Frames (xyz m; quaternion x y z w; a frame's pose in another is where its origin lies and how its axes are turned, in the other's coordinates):
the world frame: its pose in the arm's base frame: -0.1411 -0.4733 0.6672 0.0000 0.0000 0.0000 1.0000
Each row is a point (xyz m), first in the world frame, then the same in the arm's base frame.
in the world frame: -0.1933 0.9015 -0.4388
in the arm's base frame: -0.3344 0.4282 0.2284
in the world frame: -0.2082 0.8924 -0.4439
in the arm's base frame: -0.3493 0.4191 0.2233
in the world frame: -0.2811 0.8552 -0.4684
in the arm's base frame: -0.4222 0.3819 0.1988
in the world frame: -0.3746 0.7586 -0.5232
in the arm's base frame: -0.5157 0.2853 0.1440
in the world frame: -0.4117 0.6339 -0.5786
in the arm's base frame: -0.5528 0.1606 0.0886
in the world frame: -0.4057 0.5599 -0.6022
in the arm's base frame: -0.5468 0.0866 0.0650
